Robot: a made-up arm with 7 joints. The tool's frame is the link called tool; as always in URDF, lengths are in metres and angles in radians. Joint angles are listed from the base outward. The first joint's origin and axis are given. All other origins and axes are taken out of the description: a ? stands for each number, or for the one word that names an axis. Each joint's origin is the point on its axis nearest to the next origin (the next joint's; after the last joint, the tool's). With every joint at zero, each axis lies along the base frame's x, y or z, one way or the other. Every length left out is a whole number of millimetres.
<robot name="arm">
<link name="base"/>
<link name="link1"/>
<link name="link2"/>
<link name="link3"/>
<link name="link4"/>
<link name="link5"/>
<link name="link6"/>
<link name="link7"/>
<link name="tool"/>
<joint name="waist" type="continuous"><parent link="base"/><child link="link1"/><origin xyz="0.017 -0.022 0.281" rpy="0 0 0"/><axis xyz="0 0 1"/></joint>
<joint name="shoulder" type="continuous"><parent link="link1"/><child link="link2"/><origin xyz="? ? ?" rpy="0 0 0"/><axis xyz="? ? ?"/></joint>
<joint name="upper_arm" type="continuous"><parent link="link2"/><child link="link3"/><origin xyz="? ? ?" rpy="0 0 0"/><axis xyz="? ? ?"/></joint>
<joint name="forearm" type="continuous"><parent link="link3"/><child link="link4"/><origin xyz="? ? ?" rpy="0 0 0"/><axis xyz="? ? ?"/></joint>
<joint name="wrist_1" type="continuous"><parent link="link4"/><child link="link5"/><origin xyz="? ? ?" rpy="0 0 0"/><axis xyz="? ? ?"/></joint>
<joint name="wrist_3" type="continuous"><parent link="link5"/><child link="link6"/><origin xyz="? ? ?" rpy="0 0 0"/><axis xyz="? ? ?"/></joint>
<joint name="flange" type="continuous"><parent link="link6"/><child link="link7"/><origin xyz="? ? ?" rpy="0 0 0"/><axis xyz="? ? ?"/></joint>
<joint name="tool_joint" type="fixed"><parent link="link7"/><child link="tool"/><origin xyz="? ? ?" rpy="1.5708 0 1.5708"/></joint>
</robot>
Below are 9 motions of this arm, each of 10 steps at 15 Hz.
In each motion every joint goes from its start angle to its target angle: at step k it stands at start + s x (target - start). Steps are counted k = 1, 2, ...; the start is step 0. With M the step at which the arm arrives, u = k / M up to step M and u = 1 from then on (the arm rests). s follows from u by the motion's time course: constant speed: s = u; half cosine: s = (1 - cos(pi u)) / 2; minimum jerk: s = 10 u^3 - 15 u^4 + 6 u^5.
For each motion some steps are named. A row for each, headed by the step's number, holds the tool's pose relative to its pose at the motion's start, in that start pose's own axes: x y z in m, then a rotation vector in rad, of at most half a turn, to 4 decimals.
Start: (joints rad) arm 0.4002 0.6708 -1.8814 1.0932 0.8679 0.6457 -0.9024
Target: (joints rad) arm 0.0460 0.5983 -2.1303 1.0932 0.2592 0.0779 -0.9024
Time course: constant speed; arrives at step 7
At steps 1, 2, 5, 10:
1: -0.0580 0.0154 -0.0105 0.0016 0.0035 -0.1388
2: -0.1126 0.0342 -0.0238 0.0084 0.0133 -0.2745
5: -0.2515 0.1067 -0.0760 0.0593 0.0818 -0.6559
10: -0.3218 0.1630 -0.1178 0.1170 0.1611 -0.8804

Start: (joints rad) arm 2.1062 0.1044 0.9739 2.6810 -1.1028 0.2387 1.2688
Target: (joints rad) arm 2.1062 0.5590 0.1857 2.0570 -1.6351 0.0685 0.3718
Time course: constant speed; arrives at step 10
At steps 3, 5, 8, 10:
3: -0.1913 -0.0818 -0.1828 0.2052 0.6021 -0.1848
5: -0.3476 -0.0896 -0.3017 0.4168 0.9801 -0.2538
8: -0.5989 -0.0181 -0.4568 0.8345 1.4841 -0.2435
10: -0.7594 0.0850 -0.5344 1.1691 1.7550 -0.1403

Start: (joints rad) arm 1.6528 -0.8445 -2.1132 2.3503 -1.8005 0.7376 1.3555
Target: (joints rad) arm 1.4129 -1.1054 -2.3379 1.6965 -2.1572 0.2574 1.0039
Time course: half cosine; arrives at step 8
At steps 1, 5, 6, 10:
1: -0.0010 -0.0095 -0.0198 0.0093 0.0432 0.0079
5: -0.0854 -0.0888 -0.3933 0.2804 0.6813 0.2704
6: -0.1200 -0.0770 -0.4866 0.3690 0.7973 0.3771
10: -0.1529 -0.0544 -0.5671 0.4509 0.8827 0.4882

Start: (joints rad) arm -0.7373 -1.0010 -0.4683 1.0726 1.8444 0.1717 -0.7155
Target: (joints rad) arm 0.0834 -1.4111 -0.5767 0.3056 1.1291 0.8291 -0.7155
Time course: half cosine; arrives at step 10
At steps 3, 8, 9, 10:
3: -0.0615 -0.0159 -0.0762 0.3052 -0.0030 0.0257
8: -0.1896 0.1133 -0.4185 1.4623 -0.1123 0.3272
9: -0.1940 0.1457 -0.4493 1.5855 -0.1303 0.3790
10: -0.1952 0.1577 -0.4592 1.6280 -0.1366 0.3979

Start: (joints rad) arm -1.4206 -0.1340 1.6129 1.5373 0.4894 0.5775 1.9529
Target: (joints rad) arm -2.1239 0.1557 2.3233 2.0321 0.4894 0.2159 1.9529
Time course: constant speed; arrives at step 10
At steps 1, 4, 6, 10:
1: 0.0254 0.0268 -0.0065 0.0591 -0.0135 0.0557
4: 0.1001 0.1378 -0.0185 0.2448 -0.0594 0.2476
6: 0.1427 0.2370 -0.0193 0.3737 -0.0903 0.3954
10: 0.1843 0.4861 -0.0024 0.6395 -0.1381 0.7306

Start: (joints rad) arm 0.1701 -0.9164 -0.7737 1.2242 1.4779 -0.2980 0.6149
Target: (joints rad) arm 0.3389 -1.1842 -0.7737 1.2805 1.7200 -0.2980 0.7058
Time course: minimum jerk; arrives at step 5
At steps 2, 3, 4, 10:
2: 0.0120 0.0096 0.0030 0.0482 -0.1894 -0.0298
3: 0.0254 0.0181 0.0112 0.0972 -0.4094 -0.0728
4: 0.0344 0.0225 0.0199 0.1276 -0.5669 -0.1084
10: 0.0363 0.0233 0.0222 0.1339 -0.6022 -0.1169

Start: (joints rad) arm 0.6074 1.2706 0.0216 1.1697 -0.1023 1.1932 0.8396
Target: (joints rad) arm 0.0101 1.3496 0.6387 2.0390 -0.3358 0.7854 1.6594
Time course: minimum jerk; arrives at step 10
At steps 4, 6, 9, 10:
4: 0.0288 0.1925 0.0182 -0.1376 -0.1531 0.4196
6: -0.0749 0.4247 0.0506 -0.1371 -0.4150 0.9929
9: -0.2847 0.5675 0.0976 0.0039 -0.6854 1.5120
10: -0.2919 0.5701 0.0991 0.0097 -0.6933 1.5266

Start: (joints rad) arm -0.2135 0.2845 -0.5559 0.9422 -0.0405 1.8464 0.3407
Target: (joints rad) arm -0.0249 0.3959 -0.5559 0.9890 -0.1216 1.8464 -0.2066
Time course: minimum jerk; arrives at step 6
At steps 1, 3, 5, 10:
1: 0.0032 0.0002 -0.0004 -0.0027 0.0197 -0.0097
3: 0.0458 0.0019 -0.0065 -0.0231 0.2769 -0.1416
5: 0.0891 0.0005 -0.0139 -0.0136 0.5301 -0.2796
10: 0.0924 0.0003 -0.0145 -0.0116 0.5492 -0.2903

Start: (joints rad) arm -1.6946 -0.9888 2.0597 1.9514 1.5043 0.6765 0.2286
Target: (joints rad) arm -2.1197 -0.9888 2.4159 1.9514 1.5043 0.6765 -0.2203
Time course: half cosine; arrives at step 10
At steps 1, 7, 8, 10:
1: -0.0061 -0.0018 0.0039 0.0011 0.0024 -0.0031
7: -0.1981 -0.0315 0.1093 0.0389 0.0674 -0.0588
8: -0.2249 -0.0319 0.1215 0.0434 0.0757 -0.0601
10: -0.2477 -0.0316 0.1315 0.0468 0.0827 -0.0600

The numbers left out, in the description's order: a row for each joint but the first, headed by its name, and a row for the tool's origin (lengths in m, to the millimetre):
shoulder: xyz 0.013 0.042 0, axis 0 1 0
upper_arm: xyz 0.018 0 0.358, axis 0 0 1
forearm: xyz 0.053 -0.005 0, axis 0 -1 0
wrist_1: xyz 0.143 0 -0.513, axis 0 0 -1
wrist_3: xyz 0.029 -0.015 0, axis 0 1 0
flange: xyz 0.081 0 -0.118, axis 0 0 -1
tool: xyz -0.007 -0.005 0

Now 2 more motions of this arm.
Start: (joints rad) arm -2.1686 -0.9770 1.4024 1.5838 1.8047 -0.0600 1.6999
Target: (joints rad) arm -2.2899 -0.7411 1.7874 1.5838 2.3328 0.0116 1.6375
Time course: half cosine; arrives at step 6
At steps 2, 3, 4, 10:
2: -0.0197 -0.0203 0.0526 -0.0723 -0.1700 -0.0747
3: -0.0445 -0.0322 0.0988 -0.1416 -0.3439 -0.1442
4: -0.0735 -0.0365 0.1371 -0.2076 -0.5208 -0.2088
10: -0.1054 -0.0339 0.1659 -0.2701 -0.7001 -0.2691

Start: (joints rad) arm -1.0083 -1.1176 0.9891 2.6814 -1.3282 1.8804 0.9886
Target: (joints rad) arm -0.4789 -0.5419 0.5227 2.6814 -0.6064 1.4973 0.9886
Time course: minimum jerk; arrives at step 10
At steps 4, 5, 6, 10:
4: 0.0159 -0.2040 0.0361 0.2960 -0.0142 0.0764
5: 0.0268 -0.3165 0.0286 0.4662 -0.0366 0.1295
6: 0.0407 -0.4209 0.0020 0.6350 -0.0690 0.1858
10: 0.0744 -0.5737 -0.0837 0.9223 -0.1468 0.2835

